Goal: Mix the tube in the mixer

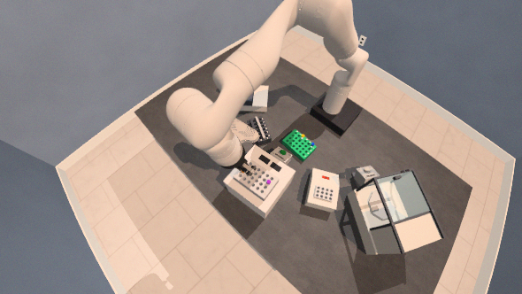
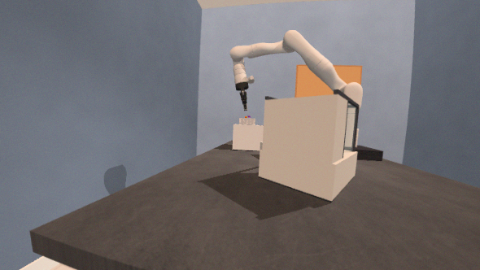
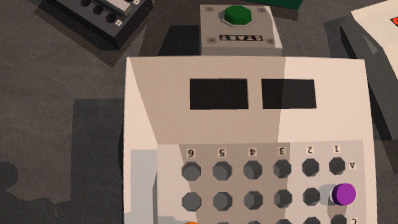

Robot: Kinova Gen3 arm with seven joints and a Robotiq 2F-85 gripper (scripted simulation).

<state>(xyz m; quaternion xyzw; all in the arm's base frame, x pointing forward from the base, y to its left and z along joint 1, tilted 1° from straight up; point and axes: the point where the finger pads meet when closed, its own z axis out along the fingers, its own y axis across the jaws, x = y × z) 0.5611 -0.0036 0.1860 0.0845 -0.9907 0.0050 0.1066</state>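
Right now the green start key is 200 mm behind my hand, 10 mm to the left of it and 170 mm below it. From my hand the other things lie so: grey mixer block: 20 mm behind, 40 mm to the left, 80 mm below; then orange-capped tube: 10 mm behind, 80 mm below; then magnet block: 230 mm behind, 150 mm to the right, 220 mm below.
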